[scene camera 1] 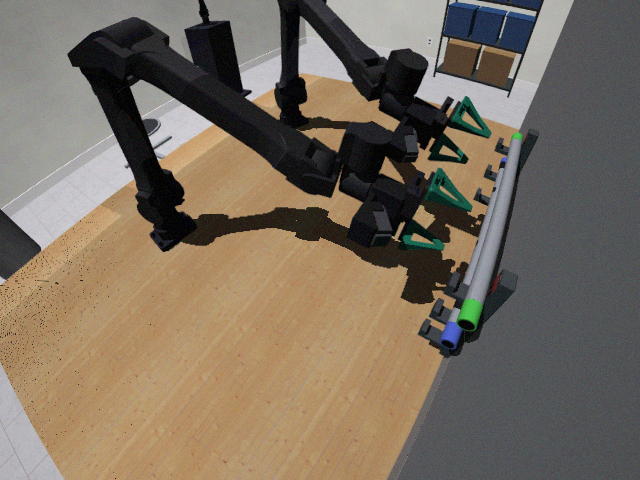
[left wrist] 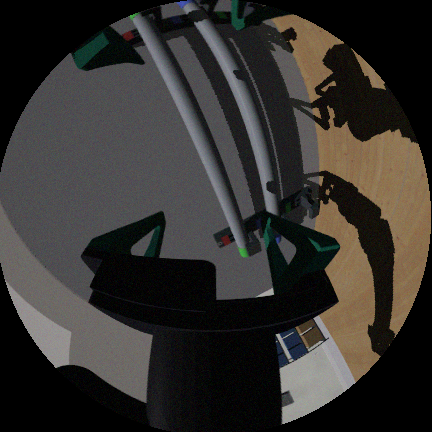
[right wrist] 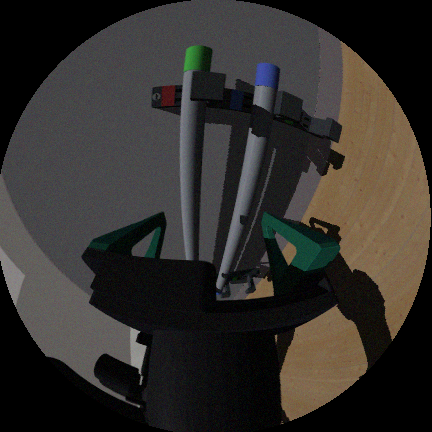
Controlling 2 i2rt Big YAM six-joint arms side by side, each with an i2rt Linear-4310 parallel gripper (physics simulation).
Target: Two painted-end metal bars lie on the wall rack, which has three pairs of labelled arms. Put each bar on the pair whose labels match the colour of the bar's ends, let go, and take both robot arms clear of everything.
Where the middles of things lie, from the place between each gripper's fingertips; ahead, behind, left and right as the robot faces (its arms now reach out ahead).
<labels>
My right gripper is now 80 mm to the right of the green-ended bar [scene camera 1: 469, 315], 60 mm short of it and 20 mm below it. The rest, counted from my right hand: blue-ended bar [scene camera 1: 475, 256] 90 mm to the left, 60 mm ahead, 50 mm below.
Right now the green-ended bar is 9 cm to the right of my left hand, 7 cm ahead of it and 3 cm below it. From my left hand the other things lie so: blue-ended bar 11 cm below, 8 cm to the right, 7 cm ahead.
</labels>
